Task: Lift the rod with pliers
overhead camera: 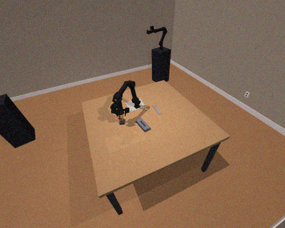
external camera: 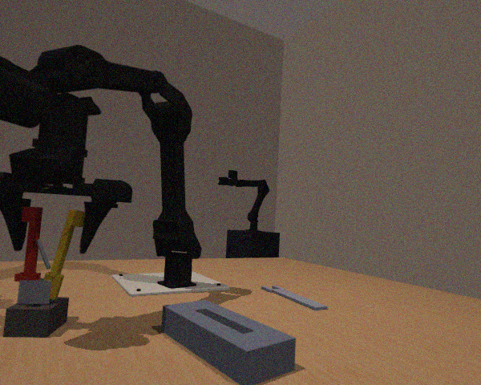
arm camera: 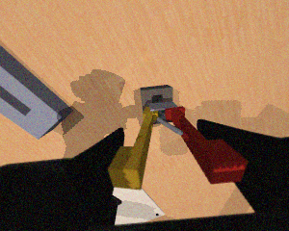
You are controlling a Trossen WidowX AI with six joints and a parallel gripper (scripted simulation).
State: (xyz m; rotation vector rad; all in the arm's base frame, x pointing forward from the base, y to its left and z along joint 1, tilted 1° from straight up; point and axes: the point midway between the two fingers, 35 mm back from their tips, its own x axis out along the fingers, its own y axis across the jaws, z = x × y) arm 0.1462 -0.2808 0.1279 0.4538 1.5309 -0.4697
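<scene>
My gripper tip is now 10 mm short of the yellow handle and 10 mm to the right of it. Round my gripper tip: dark holster: 10 mm to the right, 90 mm below; then thin rod: 170 mm ahead, 150 mm to the left, 90 mm below; then grey channel block: 180 mm ahead, 160 mm to the left, 80 mm below.
</scene>
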